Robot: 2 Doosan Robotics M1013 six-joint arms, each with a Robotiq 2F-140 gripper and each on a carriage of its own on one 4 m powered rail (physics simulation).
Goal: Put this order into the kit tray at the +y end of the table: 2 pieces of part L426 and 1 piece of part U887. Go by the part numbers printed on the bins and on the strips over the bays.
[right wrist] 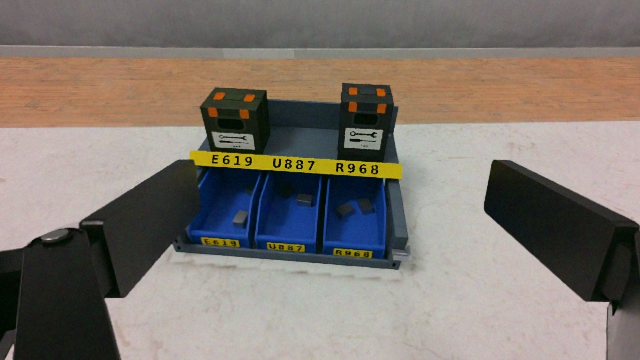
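Observation:
The blue bin marked U887 [287, 225] stands in the middle bay of a grey rack, under the strip text U887. A small grey block [304, 200] and a darker piece [286, 190] lie inside it, toward the back. My right gripper [341, 184] is open and empty, its two fingers wide apart at the left and right of the view, with the rack beyond them. No bin marked L426 and no kit tray show in this view. My left gripper does not show here.
Blue bins E619 [215, 220] and R968 [355, 230] flank the middle bin, with small grey pieces inside. A yellow strip [260, 163] runs above the bins. Two dark toolboxes [257, 120] [386, 135] stand on the rack's upper shelf [305, 137], at left and right.

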